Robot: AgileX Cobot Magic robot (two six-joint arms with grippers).
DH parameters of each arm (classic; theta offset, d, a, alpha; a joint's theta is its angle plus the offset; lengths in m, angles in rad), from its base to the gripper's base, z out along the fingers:
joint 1: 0 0.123 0 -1.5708
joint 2: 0.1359 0 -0.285 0
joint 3: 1.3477 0 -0.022 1.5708
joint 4: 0 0.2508 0 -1.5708
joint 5: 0 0 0.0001 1.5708
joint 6: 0 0.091 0 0
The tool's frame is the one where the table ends.
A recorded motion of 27 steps. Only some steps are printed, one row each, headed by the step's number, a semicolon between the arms.
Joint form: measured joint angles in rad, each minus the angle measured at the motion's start. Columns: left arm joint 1, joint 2, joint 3, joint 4, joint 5, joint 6; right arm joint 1, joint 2, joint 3, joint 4, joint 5, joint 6.
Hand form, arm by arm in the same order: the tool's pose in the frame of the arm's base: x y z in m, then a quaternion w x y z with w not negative. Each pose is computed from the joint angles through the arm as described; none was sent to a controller.
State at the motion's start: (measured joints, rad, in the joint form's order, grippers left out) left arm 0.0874 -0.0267 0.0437 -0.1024 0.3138 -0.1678; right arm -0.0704 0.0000 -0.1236 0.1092 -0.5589 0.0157
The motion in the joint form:
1: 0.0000 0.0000 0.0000 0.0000 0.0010 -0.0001; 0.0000 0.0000 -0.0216 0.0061 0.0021 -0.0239
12: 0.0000 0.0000 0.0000 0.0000 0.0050 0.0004; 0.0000 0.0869 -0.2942 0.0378 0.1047 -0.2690
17: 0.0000 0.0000 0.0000 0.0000 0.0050 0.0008; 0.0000 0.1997 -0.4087 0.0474 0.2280 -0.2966
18: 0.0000 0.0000 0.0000 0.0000 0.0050 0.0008; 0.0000 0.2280 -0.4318 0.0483 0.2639 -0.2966
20: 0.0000 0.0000 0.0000 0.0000 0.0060 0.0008; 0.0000 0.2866 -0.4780 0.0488 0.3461 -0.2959
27: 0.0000 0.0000 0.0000 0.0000 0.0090 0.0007; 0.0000 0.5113 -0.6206 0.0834 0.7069 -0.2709
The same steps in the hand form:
1: 0.0536 0.0018 0.1716 0.61255 -0.12856 0.77701 -0.06715; 0.0204 -0.0070 0.3050 0.92368 0.05859 0.37866 -0.00267
12: 0.0536 0.0018 0.1713 0.61099 -0.12844 0.77827 -0.06699; 0.0007 -0.0059 0.3771 0.93306 0.02147 0.34467 -0.10069
17: 0.0536 0.0018 0.1713 0.61100 -0.12828 0.77830 -0.06687; 0.0173 -0.0058 0.4008 0.91031 0.01075 0.40078 -0.10295
18: 0.0536 0.0018 0.1713 0.61100 -0.12828 0.77830 -0.06687; 0.0232 -0.0058 0.4045 0.90224 0.00820 0.41930 -0.10036
20: 0.0535 0.0017 0.1712 0.61061 -0.12830 0.77861 -0.06687; 0.0364 -0.0056 0.4105 0.88224 0.00199 0.46123 -0.09448
27: 0.0535 0.0017 0.1709 0.60942 -0.12839 0.77952 -0.06689; 0.0933 -0.0040 0.4104 0.76492 -0.00897 0.64265 -0.04264

